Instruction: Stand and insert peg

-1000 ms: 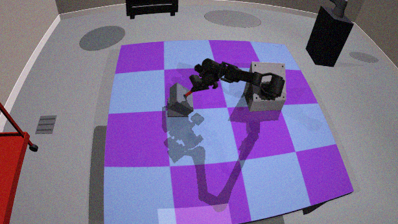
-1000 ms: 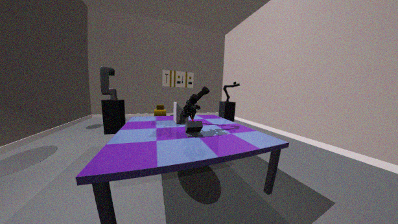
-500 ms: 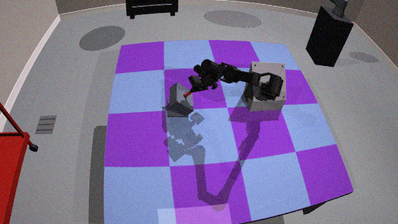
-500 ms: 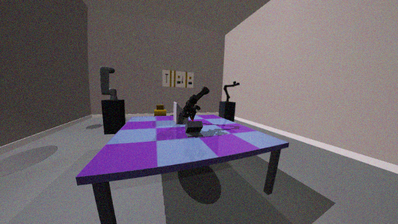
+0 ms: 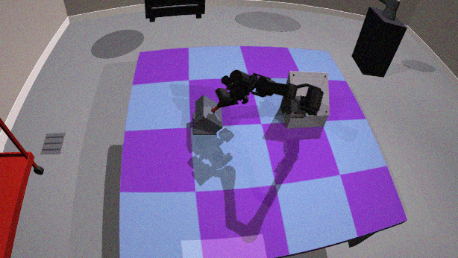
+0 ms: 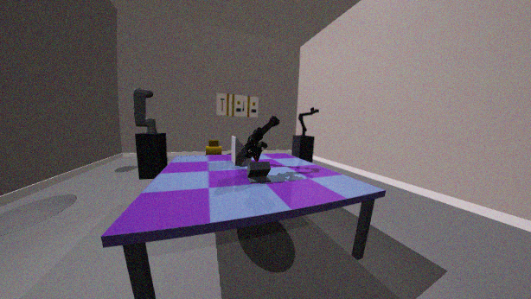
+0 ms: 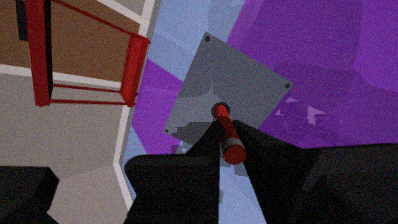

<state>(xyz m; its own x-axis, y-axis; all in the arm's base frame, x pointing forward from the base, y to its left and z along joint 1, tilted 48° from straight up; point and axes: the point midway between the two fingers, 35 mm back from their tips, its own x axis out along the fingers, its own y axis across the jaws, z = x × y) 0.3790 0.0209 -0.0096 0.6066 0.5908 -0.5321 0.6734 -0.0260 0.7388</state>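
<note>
Now: gripper tip 50 mm above the sloped panel and 40 mm short of it. The rest, counted from my gripper tip: red peg (10 mm behind, 10 mm above).
</note>
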